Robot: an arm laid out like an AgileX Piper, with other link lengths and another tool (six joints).
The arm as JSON. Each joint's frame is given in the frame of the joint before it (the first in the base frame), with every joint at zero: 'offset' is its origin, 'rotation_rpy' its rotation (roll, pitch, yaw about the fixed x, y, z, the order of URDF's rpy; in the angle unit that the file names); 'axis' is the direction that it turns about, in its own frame. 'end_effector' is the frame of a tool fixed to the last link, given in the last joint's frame.
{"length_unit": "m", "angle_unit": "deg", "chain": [
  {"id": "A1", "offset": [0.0, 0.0, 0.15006], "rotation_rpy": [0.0, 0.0, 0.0], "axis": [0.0, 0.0, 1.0]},
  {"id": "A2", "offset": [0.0, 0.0, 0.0], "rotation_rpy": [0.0, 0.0, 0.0], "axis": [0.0, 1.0, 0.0]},
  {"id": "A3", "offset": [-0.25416, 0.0, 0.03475], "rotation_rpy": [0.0, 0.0, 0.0], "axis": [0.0, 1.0, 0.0]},
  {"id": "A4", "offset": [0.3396, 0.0, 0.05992], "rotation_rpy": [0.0, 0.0, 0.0], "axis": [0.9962, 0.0, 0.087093]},
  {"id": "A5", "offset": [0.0, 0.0, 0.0], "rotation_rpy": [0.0, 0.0, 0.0], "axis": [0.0, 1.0, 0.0]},
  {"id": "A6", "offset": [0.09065, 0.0, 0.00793], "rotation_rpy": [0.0, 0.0, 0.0], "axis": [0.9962, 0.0, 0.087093]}
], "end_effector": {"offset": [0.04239, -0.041, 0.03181], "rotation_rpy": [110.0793, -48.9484, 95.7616]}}
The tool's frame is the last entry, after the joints.
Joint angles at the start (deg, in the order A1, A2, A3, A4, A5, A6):
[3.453 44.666 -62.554 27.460 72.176 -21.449]
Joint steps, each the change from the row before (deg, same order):
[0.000 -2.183 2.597 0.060 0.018 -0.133]
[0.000 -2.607 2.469 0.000 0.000 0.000]
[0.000 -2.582 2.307 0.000 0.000 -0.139]
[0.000 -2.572 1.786 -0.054 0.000 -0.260]
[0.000 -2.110 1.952 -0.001 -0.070 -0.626]
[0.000 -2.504 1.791 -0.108 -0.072 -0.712]
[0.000 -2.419 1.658 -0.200 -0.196 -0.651]
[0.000 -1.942 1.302 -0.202 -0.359 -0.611]
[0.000 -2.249 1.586 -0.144 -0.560 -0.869]
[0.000 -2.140 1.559 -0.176 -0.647 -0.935]
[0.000 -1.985 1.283 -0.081 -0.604 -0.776]
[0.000 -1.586 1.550 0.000 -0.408 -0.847]
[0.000 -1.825 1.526 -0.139 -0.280 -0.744]
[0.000 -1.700 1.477 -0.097 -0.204 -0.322]
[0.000 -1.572 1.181 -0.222 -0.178 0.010]
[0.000 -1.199 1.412 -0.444 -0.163 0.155]
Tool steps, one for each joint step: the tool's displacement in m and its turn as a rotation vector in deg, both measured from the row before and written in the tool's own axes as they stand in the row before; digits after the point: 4 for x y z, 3 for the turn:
[-0.0073 -0.0069 0.0056 0.341 -0.128 0.143]
[-0.0062 -0.0087 0.0034 -0.099 0.037 -0.088]
[-0.0056 -0.0084 0.0029 -0.198 0.010 -0.299]
[-0.0033 -0.0088 0.0001 -0.592 0.041 -0.724]
[-0.0045 -0.0062 0.0030 -0.178 -0.222 -0.669]
[-0.0032 -0.0079 0.0007 -0.633 -0.217 -1.080]
[-0.0028 -0.0072 0.0002 -0.823 -0.218 -1.065]
[-0.0019 -0.0054 -0.0003 -0.885 -0.176 -0.982]
[-0.0021 -0.0058 0.0001 -1.067 -0.172 -1.264]
[-0.0021 -0.0051 0.0002 -1.102 -0.233 -1.278]
[-0.0011 -0.0049 -0.0006 -1.127 -0.069 -1.205]
[-0.0030 -0.0035 0.0029 -0.407 -0.253 -0.841]
[-0.0029 -0.0044 0.0021 -0.541 -0.323 -0.868]
[-0.0032 -0.0041 0.0026 -0.398 -0.130 -0.439]
[-0.0026 -0.0038 0.0012 -0.546 -0.066 -0.227]
[-0.0049 -0.0023 0.0040 -0.128 -0.344 0.270]

